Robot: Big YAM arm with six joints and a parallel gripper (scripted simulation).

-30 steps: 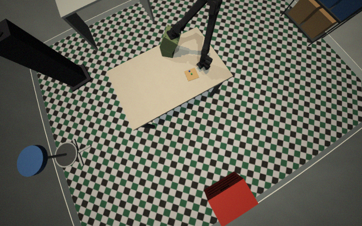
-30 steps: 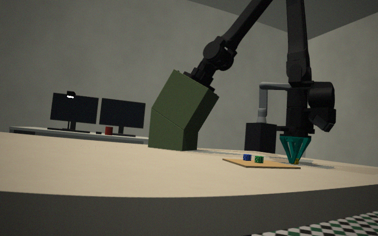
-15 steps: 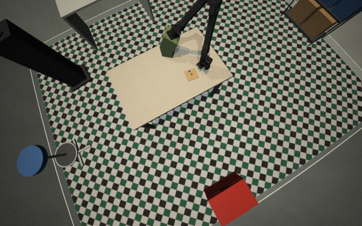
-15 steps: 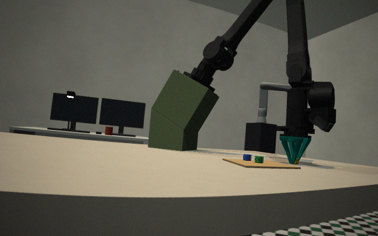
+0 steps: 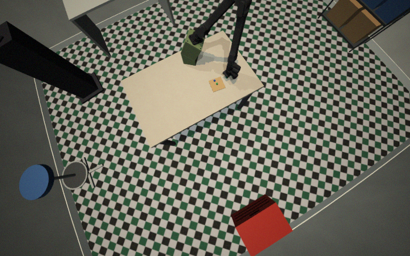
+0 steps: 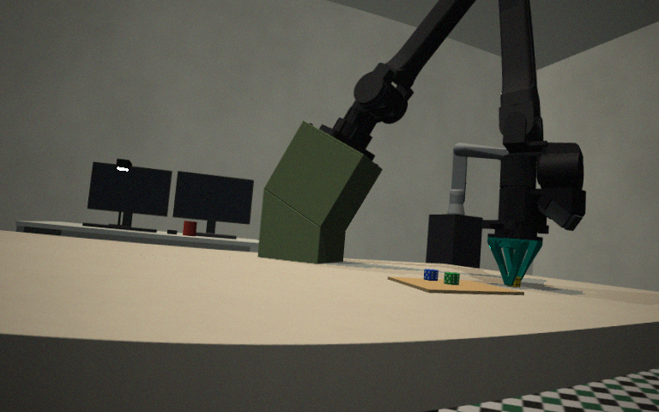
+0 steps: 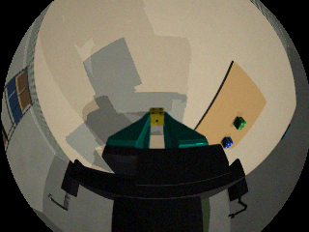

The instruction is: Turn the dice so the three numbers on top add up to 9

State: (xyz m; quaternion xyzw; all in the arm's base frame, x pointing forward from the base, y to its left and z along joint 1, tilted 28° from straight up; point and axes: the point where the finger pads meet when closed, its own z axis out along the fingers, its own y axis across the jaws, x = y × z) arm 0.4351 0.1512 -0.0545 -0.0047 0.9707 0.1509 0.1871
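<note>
My hand is 14 cm to the left of the green die. From my hand the other things lie so: blue die (13 cm to the right, 4 cm behind); yellow die (right at my hand); mat (14 cm to the right, 1 cm below).
</note>
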